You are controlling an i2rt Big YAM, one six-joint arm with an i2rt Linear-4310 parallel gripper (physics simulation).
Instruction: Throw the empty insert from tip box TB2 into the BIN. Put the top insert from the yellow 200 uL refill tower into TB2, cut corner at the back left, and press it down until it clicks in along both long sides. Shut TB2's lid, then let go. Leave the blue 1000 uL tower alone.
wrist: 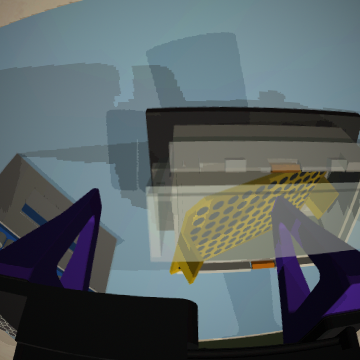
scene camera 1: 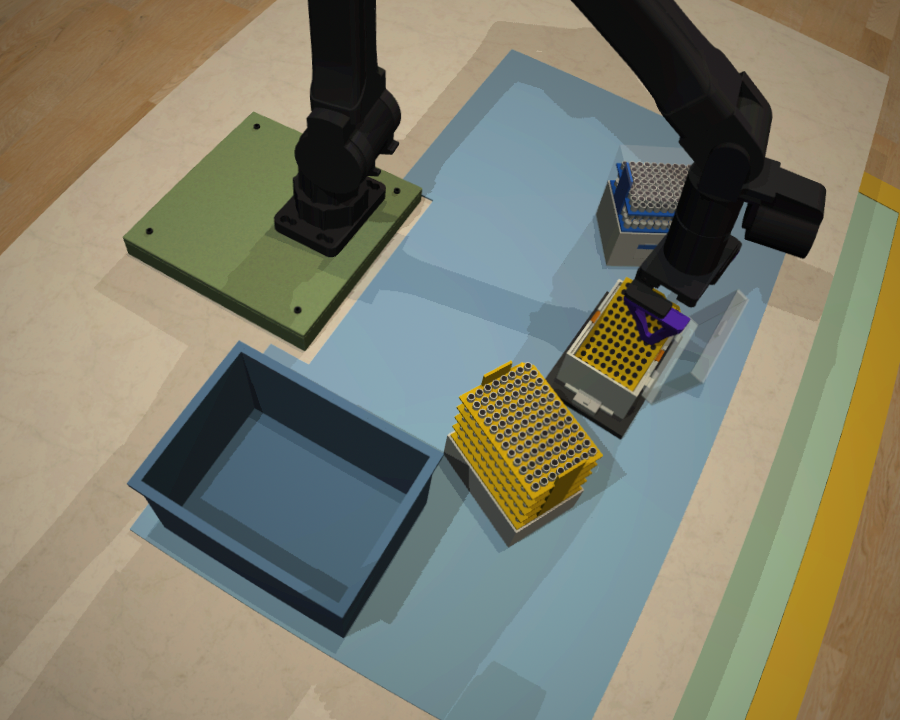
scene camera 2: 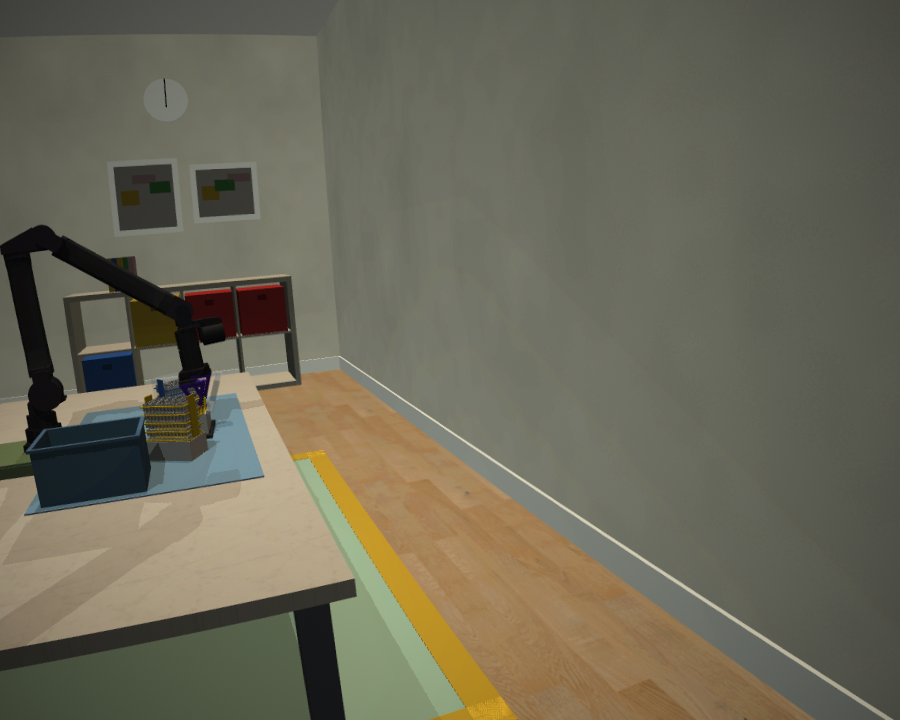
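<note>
TB2 (scene camera 1: 596,384) (wrist: 200,134) stands on its dark base, its clear lid (scene camera 1: 719,341) open and leaning outward. A yellow insert without tips (scene camera 1: 617,341) (wrist: 235,220) is in TB2; in the wrist view it looks askew through the clear plastic, one corner sticking past the near rim. My gripper (scene camera 1: 662,313) (wrist: 187,200) is open and empty, its purple fingers wide apart. One finger is over the insert, the other beyond TB2's end on the blue tower's side. The yellow tower (scene camera 1: 534,424) (scene camera 2: 171,420) holds stacked inserts with tips. The BIN (scene camera 1: 337,405) (scene camera 2: 93,469) holds no insert.
The blue tower (scene camera 1: 649,198) (wrist: 47,215) stands close beyond TB2, partly behind the arm. The yellow tower is close to TB2's near end, with the BIN beside it. The arm's base stands on a green board (scene camera 1: 217,195). A blue mat (scene camera 1: 465,300) lies underneath.
</note>
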